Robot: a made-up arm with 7 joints. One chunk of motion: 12 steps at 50 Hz.
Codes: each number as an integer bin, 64 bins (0 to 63) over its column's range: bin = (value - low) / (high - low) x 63, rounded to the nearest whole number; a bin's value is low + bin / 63 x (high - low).
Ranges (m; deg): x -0.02..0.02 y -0.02..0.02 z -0.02..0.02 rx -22..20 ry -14..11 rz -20..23
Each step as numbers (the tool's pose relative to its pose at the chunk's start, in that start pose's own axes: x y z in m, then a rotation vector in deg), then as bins.
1 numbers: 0.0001 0.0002 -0.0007 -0.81 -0.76 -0.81
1 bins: 32 32 30 32 33 28
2 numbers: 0.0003 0.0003 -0.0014 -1.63 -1.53 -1.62
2 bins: 32 32 29 31 31 27
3 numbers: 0.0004 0.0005 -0.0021 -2.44 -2.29 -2.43
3 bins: 32 32 28 29 30 26
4 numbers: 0.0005 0.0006 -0.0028 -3.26 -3.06 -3.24
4 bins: 32 32 27 28 28 25
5 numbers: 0.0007 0.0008 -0.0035 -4.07 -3.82 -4.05
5 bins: 33 33 26 27 26 23
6 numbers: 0.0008 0.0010 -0.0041 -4.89 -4.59 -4.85
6 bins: 33 33 25 26 24 22
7 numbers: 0.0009 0.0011 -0.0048 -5.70 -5.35 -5.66
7 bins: 33 33 24 24 22 21
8 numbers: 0.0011 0.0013 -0.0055 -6.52 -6.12 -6.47
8 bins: 33 34 23 23 20 20
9 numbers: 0.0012 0.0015 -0.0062 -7.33 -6.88 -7.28
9 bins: 33 34 22 22 18 19
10 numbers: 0.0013 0.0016 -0.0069 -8.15 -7.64 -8.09
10 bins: 34 34 21 21 16 17
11 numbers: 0.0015 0.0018 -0.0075 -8.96 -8.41 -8.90
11 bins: 34 34 20 20 14 16
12 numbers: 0.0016 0.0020 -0.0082 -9.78 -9.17 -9.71
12 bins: 34 35 19 18 12 15
